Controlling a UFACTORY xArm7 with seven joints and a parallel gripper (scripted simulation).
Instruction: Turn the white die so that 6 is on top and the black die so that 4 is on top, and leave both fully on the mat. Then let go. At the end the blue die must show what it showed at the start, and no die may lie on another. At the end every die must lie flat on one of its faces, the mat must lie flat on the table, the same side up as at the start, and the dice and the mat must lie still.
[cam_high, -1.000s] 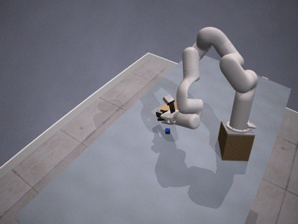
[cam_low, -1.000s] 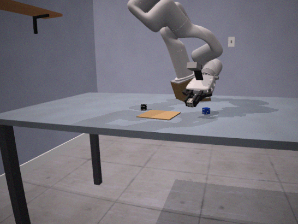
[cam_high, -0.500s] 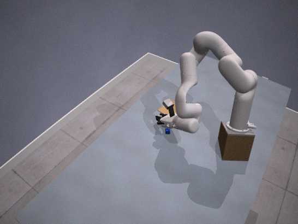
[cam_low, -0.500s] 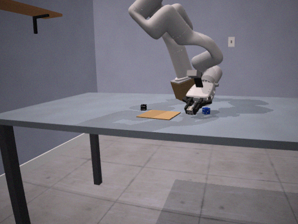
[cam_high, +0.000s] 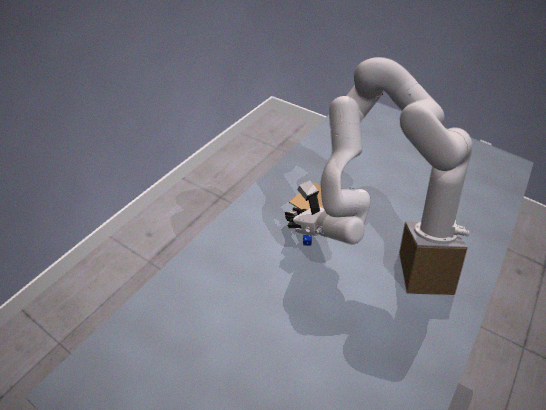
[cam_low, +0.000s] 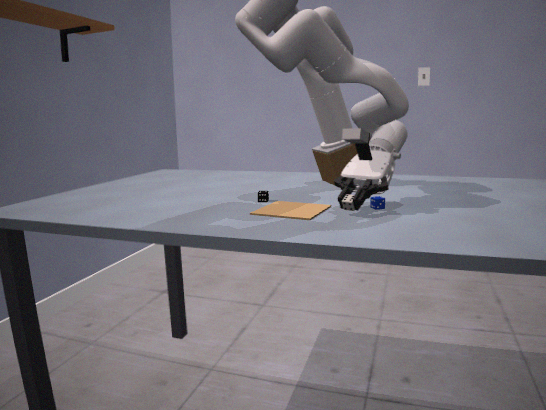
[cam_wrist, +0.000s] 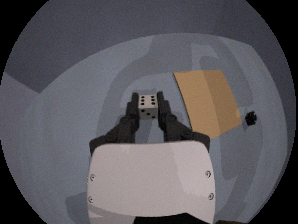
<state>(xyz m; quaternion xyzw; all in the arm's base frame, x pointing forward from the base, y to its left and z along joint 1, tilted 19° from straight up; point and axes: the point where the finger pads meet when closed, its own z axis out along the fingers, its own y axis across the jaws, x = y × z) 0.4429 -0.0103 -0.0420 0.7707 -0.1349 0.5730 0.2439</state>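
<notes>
My hand is 10 mm short of the white die and 10 mm above it. Round my hand: blue die (70 mm behind, 60 mm to the left, 20 mm below); black die (210 mm to the right, 140 mm behind, 20 mm below); mat (130 mm to the right, 40 mm behind, 30 mm below).
</notes>
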